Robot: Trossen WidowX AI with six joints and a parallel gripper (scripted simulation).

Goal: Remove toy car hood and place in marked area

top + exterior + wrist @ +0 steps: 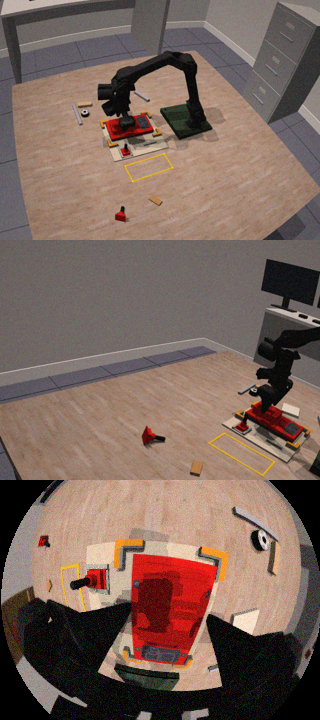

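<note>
Right now my gripper tip is 1 cm above the hood. Also, from my gripper tip: wheel 11 cm ahead, 17 cm to the right, 4 cm below; then white tile 7 cm behind, 16 cm to the right, 4 cm below.
</note>
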